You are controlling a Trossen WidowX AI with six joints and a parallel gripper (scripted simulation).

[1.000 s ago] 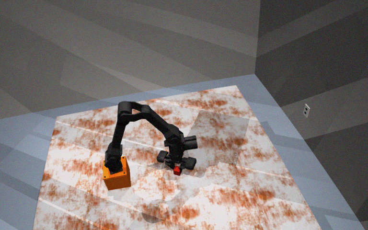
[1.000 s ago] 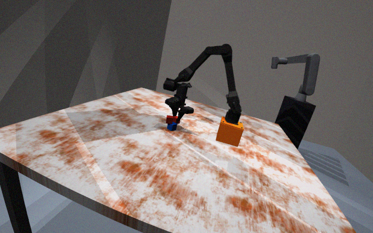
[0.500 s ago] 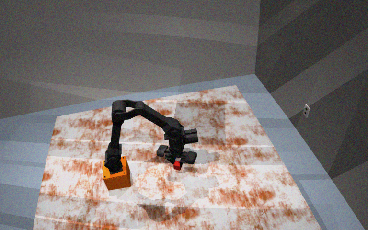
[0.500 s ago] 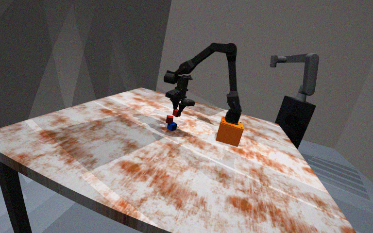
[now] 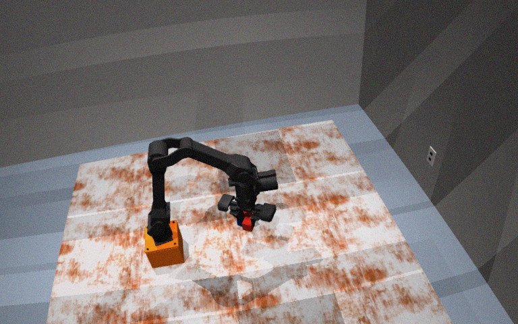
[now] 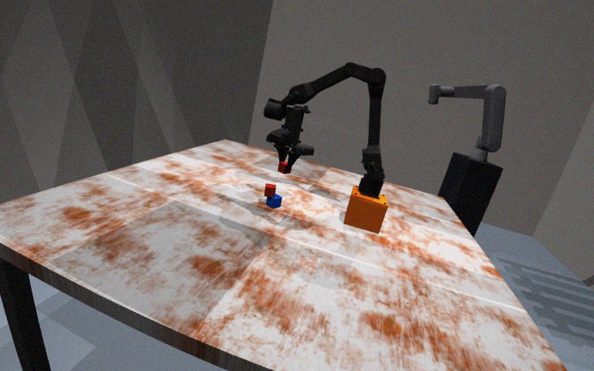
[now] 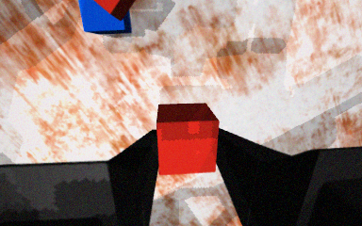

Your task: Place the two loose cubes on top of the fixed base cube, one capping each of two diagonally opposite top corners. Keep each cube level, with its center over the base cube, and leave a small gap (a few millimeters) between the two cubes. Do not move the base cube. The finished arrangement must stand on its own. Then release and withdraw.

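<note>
My gripper tip is 10 mm short of the blue cube, 100 mm to the right of it and 90 mm above it.
</note>
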